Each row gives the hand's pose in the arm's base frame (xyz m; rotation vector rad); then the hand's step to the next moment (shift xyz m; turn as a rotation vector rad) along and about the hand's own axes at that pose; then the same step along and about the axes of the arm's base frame.
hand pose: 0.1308 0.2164 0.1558 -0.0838 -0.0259 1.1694
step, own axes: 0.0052 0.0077 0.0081 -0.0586 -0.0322 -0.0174
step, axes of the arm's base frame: -0.0056 0.0082 0.0073 0.0078 -0.0673 -0.0134
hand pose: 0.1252 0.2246 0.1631 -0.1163 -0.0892 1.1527
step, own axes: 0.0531 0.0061 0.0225 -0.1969 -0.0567 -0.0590
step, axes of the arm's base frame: 0.0130 0.0521 0.0220 -0.0204 -0.2056 -0.0527
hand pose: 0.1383 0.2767 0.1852 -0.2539 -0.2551 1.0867
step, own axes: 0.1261 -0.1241 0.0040 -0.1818 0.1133 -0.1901
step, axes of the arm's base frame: 0.1581 0.0581 0.0542 -0.1130 -0.1271 -0.2305
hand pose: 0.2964 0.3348 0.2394 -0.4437 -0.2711 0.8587
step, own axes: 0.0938 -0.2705 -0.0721 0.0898 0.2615 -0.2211
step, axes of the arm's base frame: 0.2681 -0.1007 0.0716 -0.0288 0.1602 -0.3144
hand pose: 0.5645 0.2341 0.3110 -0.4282 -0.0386 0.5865
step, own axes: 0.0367 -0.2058 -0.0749 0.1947 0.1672 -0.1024
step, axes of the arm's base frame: 0.1510 -0.1624 0.0114 0.0901 0.1920 -0.1771
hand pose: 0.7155 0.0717 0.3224 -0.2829 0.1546 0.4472
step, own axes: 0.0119 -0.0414 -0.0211 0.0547 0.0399 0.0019
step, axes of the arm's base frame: 0.0273 -0.0373 -0.0128 0.0311 0.0571 -0.0190
